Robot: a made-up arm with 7 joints.
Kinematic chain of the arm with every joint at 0, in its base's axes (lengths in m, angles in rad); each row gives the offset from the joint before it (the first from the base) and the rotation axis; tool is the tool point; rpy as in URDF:
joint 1: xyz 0 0 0.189 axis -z
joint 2: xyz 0 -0.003 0.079 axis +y
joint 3: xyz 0 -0.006 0.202 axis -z
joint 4: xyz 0 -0.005 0.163 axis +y
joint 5: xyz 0 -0.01 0.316 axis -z
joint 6: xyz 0 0 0.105 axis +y
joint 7: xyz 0 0 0.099 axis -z
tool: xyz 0 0 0 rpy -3.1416 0 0
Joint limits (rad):
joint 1: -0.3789..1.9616
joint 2: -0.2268..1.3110
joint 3: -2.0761..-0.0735
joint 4: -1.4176..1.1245
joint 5: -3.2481..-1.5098
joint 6: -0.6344..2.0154
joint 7: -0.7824..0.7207
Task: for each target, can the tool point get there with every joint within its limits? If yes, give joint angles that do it. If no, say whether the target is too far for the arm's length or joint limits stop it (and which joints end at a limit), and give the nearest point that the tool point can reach.
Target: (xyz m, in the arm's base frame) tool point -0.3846 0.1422 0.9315
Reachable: yes | joints 1.6399 0.1650 -1.0078 -1.0285 -2.5144 -0.0324 -0.3523
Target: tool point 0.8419 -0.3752 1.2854
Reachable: no: too far | nearest point 0.5430 -0.2420 0.9241 | short by 0.487 m
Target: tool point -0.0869 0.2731 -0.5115
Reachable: no: joint limits stop it (at a limit: joint 1, joint 2, joint 4, joint 6) | nearest point 0.5198 0.3834 -0.0262 | short by 0.785 m
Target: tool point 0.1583 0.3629 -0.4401
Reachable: no: joint limits stop it (at a limit: joint 1, joint 2, joint 4, joint 6) | nearest point 0.5214 0.3804 -0.0275 | short by 0.550 m
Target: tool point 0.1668 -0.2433 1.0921
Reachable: yes | joints 1.1966 0.2687 -1.4238 0.1197 -2.1797 -0.4007 -0.6249
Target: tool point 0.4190 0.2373 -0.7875
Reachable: no: too far | nearest point 0.5798 0.2546 -0.0566 | short by 0.749 m
